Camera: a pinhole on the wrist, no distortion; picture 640 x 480 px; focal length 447.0 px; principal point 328.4 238.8 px. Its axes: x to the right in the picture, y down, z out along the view. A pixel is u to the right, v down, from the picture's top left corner.
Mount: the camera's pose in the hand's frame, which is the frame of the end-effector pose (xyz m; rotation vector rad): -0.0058 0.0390 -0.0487 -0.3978 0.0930 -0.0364
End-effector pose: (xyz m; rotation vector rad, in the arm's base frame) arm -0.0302 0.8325 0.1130 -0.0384 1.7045 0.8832
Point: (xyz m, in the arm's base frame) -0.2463 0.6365 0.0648
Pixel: behind the camera
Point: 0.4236 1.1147 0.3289
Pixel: 103 103
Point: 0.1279 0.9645 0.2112
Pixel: 138 114
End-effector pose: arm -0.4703 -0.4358 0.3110 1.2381 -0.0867 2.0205
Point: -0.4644 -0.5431 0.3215
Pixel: 81 211
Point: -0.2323 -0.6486 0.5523
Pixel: 306 96
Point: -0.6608 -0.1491 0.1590
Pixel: behind the camera
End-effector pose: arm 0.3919 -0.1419 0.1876 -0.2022 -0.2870 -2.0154
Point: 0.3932 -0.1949 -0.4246
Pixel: behind the camera
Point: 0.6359 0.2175 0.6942
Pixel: 79 105
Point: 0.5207 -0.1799 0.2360
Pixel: 258 457
